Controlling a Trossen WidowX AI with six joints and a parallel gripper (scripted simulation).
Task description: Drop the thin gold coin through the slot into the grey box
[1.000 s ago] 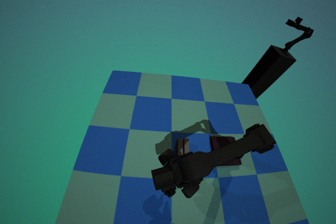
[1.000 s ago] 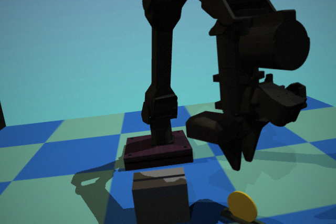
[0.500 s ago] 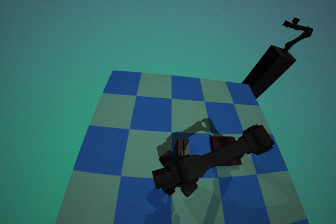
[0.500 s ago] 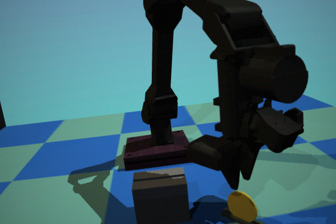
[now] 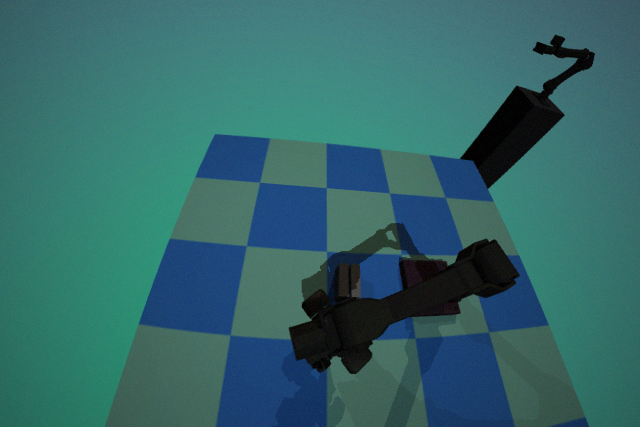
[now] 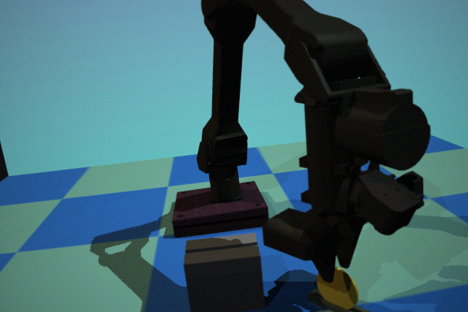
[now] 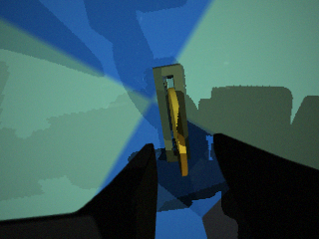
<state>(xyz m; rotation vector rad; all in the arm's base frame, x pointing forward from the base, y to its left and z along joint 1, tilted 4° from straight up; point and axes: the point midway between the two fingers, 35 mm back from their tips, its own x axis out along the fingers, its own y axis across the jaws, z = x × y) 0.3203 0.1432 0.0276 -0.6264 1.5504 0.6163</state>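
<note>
Right now my gripper tip is 2 cm above the gold coin.
</note>
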